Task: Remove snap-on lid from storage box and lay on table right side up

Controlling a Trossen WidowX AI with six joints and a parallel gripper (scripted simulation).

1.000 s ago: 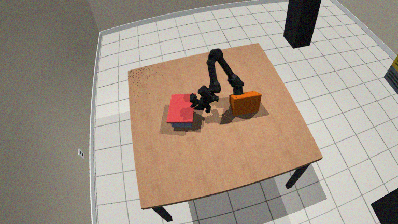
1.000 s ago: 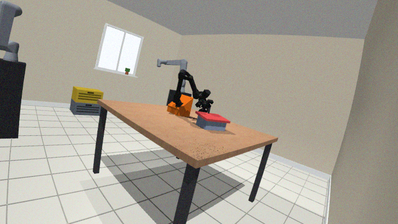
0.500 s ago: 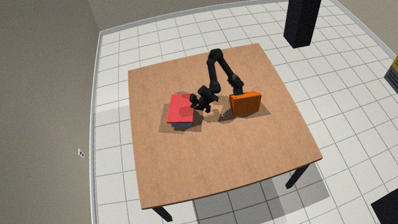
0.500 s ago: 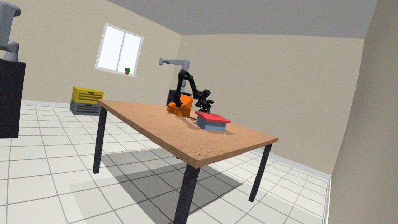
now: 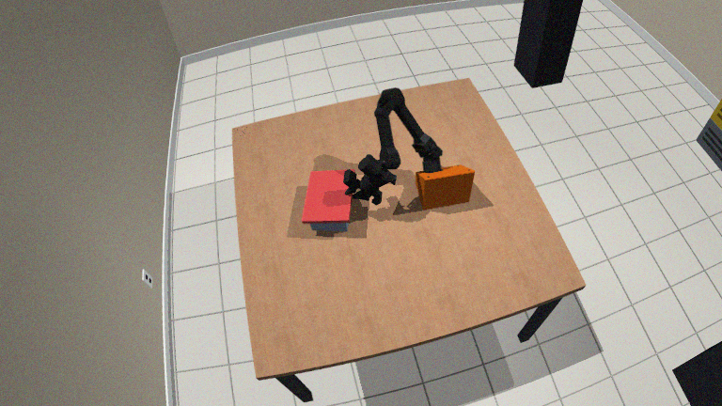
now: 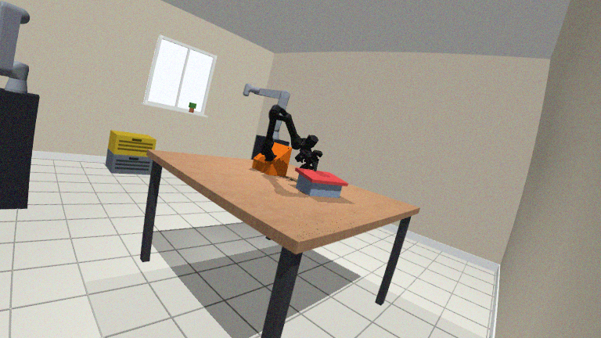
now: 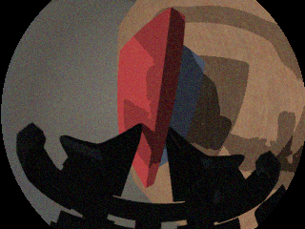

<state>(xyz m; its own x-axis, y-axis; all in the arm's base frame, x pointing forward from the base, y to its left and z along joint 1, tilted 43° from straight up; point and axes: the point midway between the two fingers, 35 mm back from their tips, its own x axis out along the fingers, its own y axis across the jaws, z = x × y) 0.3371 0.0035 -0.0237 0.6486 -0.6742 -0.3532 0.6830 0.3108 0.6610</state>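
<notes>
My gripper tip is now 7 cm short of the red lid and 2 cm to the left of it. Also, from my gripper tip: storage box 7 cm ahead, 5 cm below, 2 cm to the right.
</notes>
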